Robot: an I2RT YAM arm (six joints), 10 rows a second.
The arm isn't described. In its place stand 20 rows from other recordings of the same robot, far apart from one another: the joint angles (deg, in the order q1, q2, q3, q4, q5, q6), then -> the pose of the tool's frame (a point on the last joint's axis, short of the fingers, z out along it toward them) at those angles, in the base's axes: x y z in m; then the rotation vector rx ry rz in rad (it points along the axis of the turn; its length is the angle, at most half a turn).
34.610, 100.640, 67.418, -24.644, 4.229, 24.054 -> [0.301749, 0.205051, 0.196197, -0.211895, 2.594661, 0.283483]
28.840, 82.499, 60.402, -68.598, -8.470, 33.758 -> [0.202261, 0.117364, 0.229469, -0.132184, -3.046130, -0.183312]
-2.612, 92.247, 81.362, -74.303, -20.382, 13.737 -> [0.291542, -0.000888, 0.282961, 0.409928, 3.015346, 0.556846]
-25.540, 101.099, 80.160, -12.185, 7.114, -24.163 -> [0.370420, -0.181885, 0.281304, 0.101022, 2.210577, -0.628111]
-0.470, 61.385, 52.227, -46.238, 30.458, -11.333 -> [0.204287, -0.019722, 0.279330, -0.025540, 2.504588, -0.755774]
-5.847, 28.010, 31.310, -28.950, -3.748, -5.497 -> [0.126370, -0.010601, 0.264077, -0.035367, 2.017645, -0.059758]
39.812, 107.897, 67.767, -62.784, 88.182, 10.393 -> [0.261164, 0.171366, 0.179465, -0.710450, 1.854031, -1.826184]
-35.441, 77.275, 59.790, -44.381, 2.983, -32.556 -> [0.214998, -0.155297, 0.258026, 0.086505, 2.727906, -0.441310]
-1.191, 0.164, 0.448, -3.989, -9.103, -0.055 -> [0.109715, 0.003353, 0.168417, -0.105547, 1.632431, 0.113228]
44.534, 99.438, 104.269, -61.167, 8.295, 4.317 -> [0.262299, 0.250862, 0.363437, -0.822469, 2.408849, 0.150330]
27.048, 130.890, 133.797, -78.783, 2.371, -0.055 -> [0.411422, 0.208411, 0.279167, -0.670490, 2.813415, 0.025423]
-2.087, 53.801, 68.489, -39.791, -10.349, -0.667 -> [0.184696, -0.000331, 0.400450, -0.090417, 2.002450, 0.150595]
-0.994, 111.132, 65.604, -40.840, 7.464, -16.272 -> [0.336423, -0.010462, 0.117873, -0.404578, 3.064598, -0.214059]
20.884, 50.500, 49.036, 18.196, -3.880, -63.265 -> [0.189186, 0.074761, 0.402461, -0.915614, 0.925813, -0.591239]
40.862, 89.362, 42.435, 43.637, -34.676, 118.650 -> [0.237316, 0.232076, 0.233565, -0.819129, -1.980438, -2.024125]
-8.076, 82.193, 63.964, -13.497, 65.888, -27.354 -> [0.303275, -0.075852, 0.308843, 0.377617, 2.094033, -1.574797]
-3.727, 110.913, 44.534, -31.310, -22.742, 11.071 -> [0.253442, -0.002718, 0.053807, -0.416422, -2.899345, -0.575199]
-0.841, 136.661, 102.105, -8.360, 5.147, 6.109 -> [0.527873, -0.010943, 0.130604, 0.185676, 2.309324, -0.057622]
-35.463, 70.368, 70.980, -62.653, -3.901, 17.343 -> [0.186288, -0.129723, 0.328034, 1.157959, 2.382896, -0.014758]
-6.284, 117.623, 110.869, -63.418, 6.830, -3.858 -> [0.426804, -0.051258, 0.275315, 0.088472, 2.798801, -0.209692]
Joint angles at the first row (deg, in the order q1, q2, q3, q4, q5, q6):
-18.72 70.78 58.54 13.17 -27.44 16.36
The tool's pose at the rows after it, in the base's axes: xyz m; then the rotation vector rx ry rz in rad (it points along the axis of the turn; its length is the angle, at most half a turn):
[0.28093, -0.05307, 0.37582, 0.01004, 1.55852, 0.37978]
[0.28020, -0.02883, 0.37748, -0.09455, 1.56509, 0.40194]
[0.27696, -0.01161, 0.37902, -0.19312, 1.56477, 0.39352]
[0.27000, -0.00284, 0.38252, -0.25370, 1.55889, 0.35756]
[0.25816, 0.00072, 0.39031, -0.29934, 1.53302, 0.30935]
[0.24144, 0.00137, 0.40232, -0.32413, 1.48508, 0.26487]
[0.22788, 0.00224, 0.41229, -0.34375, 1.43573, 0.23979]
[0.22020, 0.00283, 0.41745, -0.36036, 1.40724, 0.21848]
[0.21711, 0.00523, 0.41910, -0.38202, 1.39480, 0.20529]
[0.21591, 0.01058, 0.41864, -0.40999, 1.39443, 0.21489]
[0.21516, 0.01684, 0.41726, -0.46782, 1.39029, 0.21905]
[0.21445, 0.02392, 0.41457, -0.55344, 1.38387, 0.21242]
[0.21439, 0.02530, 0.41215, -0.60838, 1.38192, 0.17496]
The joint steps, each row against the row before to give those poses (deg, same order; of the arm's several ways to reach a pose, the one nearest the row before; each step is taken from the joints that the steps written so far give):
4.74 -1.20 0.00 -0.55 0.09 -1.51
4.79 -0.94 0.00 -1.44 0.10 -3.21
3.43 -0.98 0.00 -1.57 0.12 -4.11
1.82 -1.60 0.00 -1.93 0.89 -3.65
0.69 -2.53 0.00 -1.61 0.72 -3.24
0.00 -3.43 0.00 -0.94 0.53 -1.96
0.03 -2.65 0.00 0.04 -0.03 -1.03
0.04 -1.46 0.00 -0.02 0.03 -1.09
0.61 -0.59 0.00 -0.22 0.15 -1.29
1.40 -0.22 0.00 -0.66 -0.04 -0.90
1.53 -0.07 0.00 -0.85 -0.90 -2.27
1.68 0.00 0.00 -1.44 -1.40 -3.89
0.31 0.00 0.00 -1.31 -0.42 -3.83

